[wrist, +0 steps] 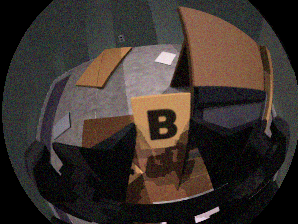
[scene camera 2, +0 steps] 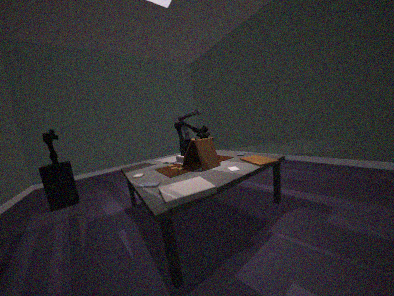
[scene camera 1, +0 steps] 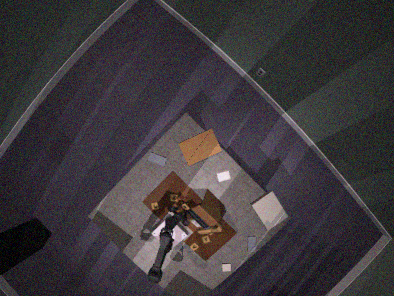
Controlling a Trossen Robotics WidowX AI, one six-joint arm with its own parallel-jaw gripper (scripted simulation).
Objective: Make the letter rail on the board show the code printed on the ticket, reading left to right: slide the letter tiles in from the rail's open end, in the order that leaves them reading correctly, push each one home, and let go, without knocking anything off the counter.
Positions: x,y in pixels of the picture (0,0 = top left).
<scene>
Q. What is the gripper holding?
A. A tan letter tile.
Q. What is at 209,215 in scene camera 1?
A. An upright brown board.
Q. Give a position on an upright brown board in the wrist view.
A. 231,81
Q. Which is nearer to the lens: the tan letter tile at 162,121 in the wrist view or the orange pad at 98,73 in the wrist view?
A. The tan letter tile.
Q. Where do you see an orange pad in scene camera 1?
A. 204,145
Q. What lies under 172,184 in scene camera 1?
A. A brown mat.
</scene>
